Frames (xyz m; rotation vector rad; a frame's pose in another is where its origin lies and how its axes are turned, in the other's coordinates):
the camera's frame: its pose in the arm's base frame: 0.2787 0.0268 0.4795 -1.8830 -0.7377 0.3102
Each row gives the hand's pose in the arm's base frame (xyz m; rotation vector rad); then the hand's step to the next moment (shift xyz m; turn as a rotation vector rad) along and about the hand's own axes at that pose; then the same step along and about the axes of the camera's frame.
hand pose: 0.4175 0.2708 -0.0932 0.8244 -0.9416 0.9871
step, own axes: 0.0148 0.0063 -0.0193 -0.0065 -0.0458 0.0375
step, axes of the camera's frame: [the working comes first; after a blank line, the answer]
step, axes of the arm's base frame: 0.0029 0.0238 0.0074 0.0312 -0.0507 0.0013

0.0179 -0.0120 0.0130 -0.0070 0.0233 -0.0544
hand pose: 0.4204 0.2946 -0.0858 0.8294 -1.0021 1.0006
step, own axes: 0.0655 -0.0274 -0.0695 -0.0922 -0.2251 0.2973
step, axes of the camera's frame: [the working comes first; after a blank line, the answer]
step, axes of the arm's base frame: 0.0584 0.0719 0.0358 0.1095 -0.3680 -0.0130

0.0941 -0.0311 0.0073 -0.1440 0.1485 -0.3237
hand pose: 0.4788 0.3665 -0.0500 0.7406 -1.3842 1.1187
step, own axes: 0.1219 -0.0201 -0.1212 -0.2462 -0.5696 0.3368
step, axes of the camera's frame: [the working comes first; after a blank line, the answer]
step, axes of the arm's base frame: 0.0452 0.1257 0.1100 0.4335 -0.5502 -0.0891

0.1258 -0.1167 0.0225 -0.0139 0.3787 -0.5957
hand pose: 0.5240 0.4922 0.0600 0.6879 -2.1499 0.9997
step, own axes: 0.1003 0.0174 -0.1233 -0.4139 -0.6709 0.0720
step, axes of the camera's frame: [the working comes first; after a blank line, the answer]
step, axes of the arm's base frame: -0.0344 0.0907 0.1271 0.7013 -0.3652 -0.0380

0.0443 -0.1504 0.0311 0.3145 0.3767 -0.6211
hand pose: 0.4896 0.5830 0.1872 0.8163 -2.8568 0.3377
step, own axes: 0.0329 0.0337 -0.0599 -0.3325 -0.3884 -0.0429
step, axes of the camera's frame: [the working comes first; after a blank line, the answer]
step, axes of the arm's base frame: -0.0407 0.0267 0.0586 0.4910 -0.1432 0.0404

-0.0083 -0.0740 0.0162 0.2977 0.1734 -0.3802
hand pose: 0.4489 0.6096 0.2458 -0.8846 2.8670 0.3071
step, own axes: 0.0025 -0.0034 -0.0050 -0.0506 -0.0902 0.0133
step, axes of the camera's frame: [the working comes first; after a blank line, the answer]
step, axes of the arm's base frame: -0.0004 -0.0053 0.0039 0.0936 -0.0424 -0.0180

-0.0031 -0.0022 -0.0053 0.0444 0.0601 -0.0727
